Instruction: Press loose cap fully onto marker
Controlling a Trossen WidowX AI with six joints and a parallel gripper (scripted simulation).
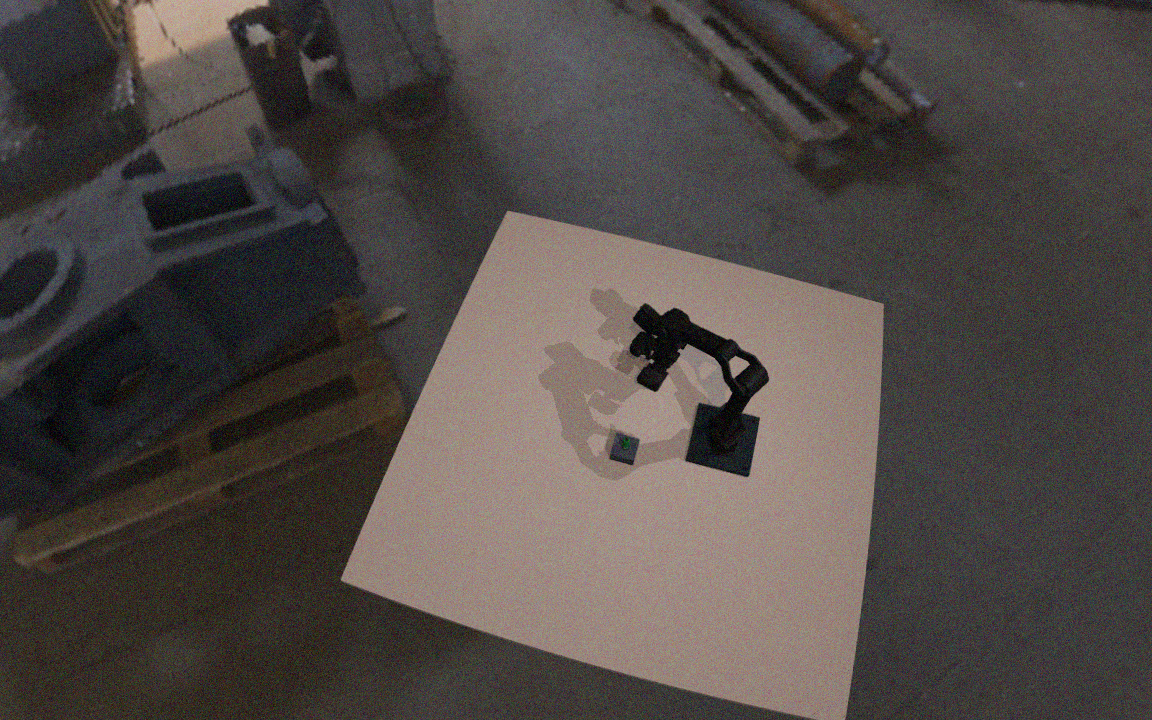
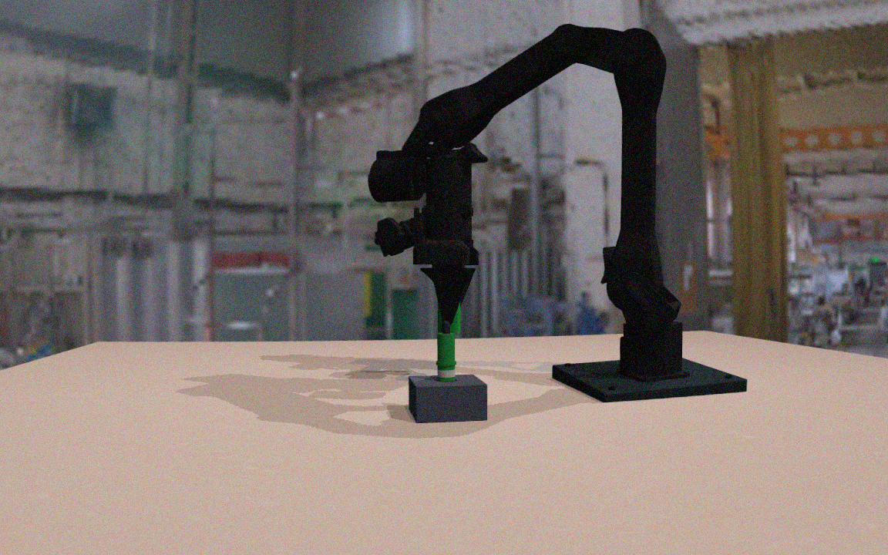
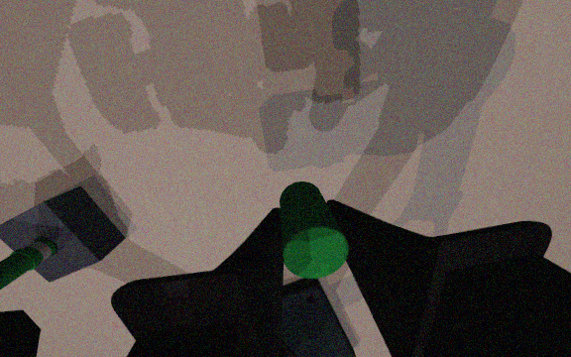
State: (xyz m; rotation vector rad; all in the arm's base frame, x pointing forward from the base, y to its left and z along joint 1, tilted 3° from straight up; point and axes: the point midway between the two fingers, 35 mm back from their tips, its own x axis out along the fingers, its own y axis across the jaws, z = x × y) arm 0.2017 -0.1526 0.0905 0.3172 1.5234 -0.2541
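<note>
Now: gripper tip 6 cm short of the green marker, 21 cm to the right of it and 1 cm above it. Round my gripper tip: dark grey holder block: 6 cm ahead, 21 cm to the left, 5 cm below; then green cap: 1 cm above.
</note>
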